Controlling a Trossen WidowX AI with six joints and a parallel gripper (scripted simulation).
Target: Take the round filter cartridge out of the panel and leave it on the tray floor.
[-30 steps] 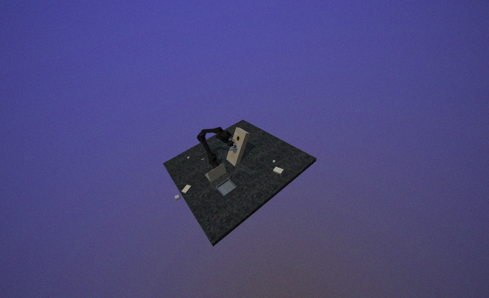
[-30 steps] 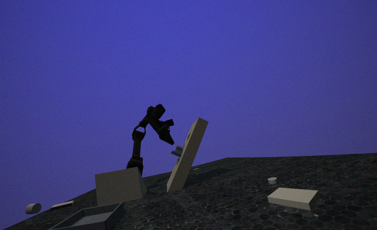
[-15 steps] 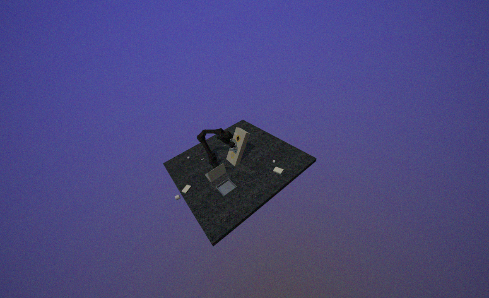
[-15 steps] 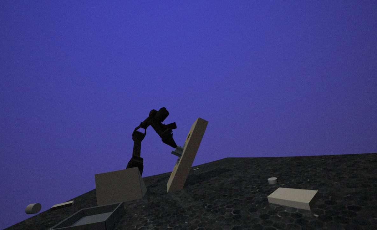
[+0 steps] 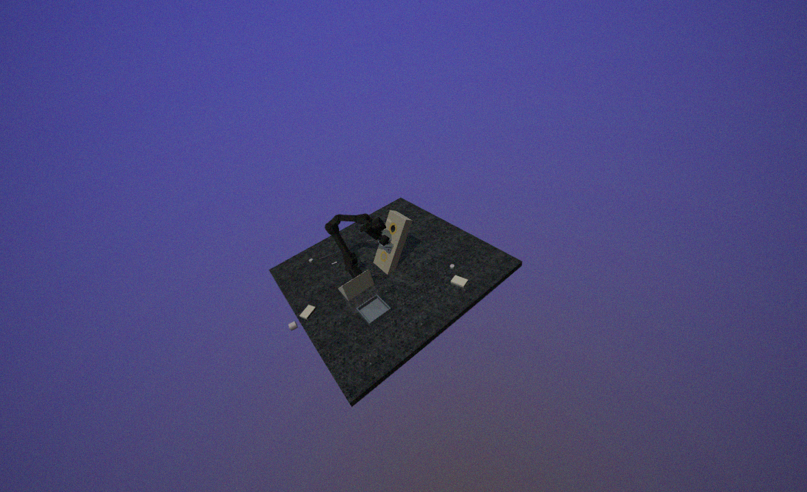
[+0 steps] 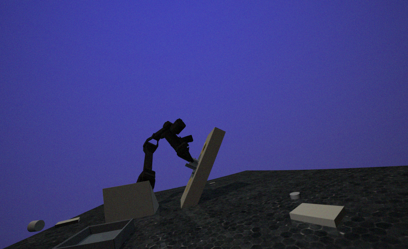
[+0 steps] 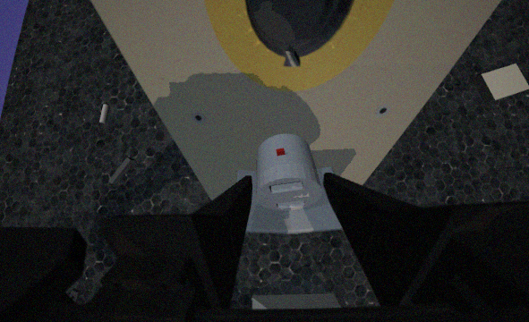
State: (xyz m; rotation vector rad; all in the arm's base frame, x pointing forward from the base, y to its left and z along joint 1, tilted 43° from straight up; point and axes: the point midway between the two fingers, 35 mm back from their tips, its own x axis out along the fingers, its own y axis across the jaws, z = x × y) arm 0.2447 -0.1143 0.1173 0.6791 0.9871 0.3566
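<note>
Right now the grey flap is 10 mm behind my gripper tip and 40 mm below it. Also, from my gripper tip: tray 340 mm behind, 280 mm to the right, 170 mm below; then round filter cartridge right at my gripper tip; then beige service panel 40 mm ahead, 20 mm below.
</note>
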